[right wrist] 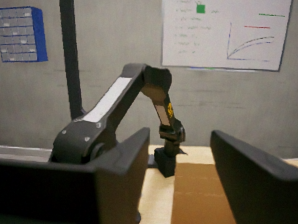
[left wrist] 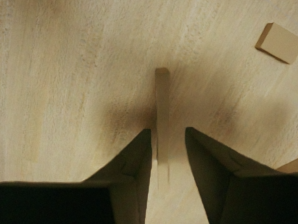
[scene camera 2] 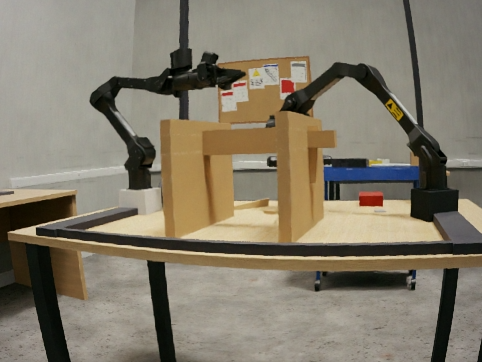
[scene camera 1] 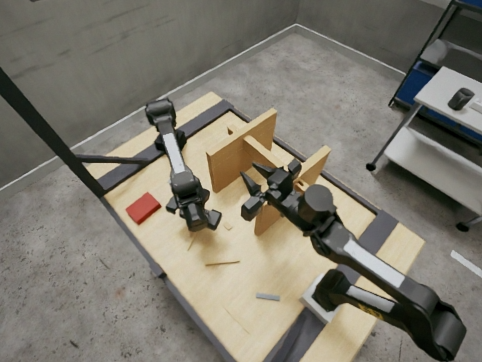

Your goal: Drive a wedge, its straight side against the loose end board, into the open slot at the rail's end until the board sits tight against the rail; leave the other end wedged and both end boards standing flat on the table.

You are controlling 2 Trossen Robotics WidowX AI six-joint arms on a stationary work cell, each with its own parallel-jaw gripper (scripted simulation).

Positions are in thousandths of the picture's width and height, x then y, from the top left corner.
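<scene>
My left gripper (left wrist: 562,600) is visible. My right gripper appears at (scene camera 1: 511,463), (scene camera 2: 505,200) and (right wrist: 606,609). A wooden rail appears at (scene camera 1: 520,402) and (scene camera 2: 520,388); in the left wrist view the rail is out of frame.
</scene>
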